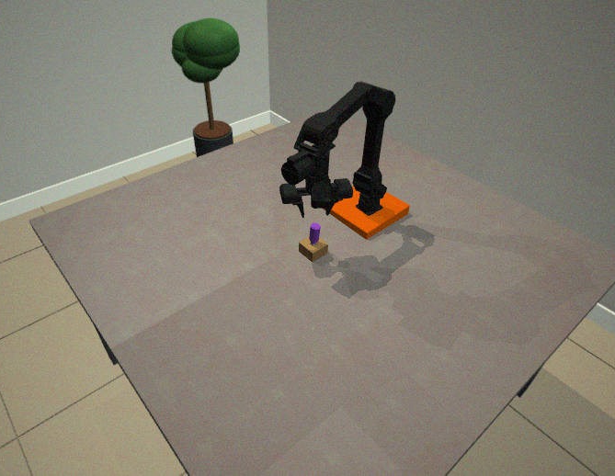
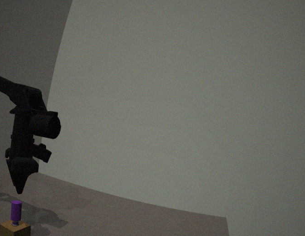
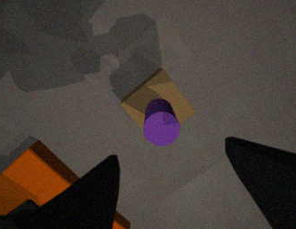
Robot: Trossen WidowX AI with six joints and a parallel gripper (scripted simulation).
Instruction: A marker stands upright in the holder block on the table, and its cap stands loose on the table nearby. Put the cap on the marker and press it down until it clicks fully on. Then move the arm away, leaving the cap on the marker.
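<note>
Now: gripper tip 6 cm above the purple cap. The rest, counted from my gripper tip: white marker: 7 cm below.
</note>
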